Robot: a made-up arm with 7 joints.
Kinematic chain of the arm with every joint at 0, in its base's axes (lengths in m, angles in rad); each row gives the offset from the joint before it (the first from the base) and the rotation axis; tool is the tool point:
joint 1: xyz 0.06 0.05 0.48 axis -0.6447 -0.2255 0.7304
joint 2: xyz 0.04 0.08 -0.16 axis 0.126 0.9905 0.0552
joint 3: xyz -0.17 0.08 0 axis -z
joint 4: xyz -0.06 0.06 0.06 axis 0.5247 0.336 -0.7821
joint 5: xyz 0 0.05 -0.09 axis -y
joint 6: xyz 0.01 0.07 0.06 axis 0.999 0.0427 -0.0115
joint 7: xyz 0 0 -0.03 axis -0.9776 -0.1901 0.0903
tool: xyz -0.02 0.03 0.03
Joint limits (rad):
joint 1: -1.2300..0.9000
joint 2: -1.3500..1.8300
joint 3: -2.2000..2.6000
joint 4: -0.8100..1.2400
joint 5: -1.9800..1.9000
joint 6: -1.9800..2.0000
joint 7: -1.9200..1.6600
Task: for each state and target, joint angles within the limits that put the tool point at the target. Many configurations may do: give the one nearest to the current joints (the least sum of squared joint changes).
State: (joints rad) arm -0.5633 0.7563 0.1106 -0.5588 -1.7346 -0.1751 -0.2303
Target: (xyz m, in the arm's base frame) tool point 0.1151 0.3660 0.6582
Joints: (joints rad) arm -0.7827 0.8528 -0.0728 -0.5630 -1.6942 -0.1892 -0.1584
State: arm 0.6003 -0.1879 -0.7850 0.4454 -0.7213 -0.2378 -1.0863
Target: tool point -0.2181 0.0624 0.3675
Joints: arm 0.9000 0.4232 -1.1910 0.5825 -0.5533 -0.1764 -1.3307
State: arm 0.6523 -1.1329 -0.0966 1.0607 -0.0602 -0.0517 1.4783
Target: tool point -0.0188 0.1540 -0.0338
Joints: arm 0.7314 -1.2420 -0.3487 0.8500 -0.0416 -0.0454 1.4929
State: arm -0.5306 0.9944 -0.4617 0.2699 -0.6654 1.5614 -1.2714
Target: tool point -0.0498 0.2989 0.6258
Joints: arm -0.3375 0.7885 -0.7627 0.1037 -0.6176 1.6242 -1.3867
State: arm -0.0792 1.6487 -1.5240 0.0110 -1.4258 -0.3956 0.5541
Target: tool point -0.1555 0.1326 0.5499
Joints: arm -0.2032 0.7917 -1.5915 -0.3820 -1.4575 -0.7145 0.7416
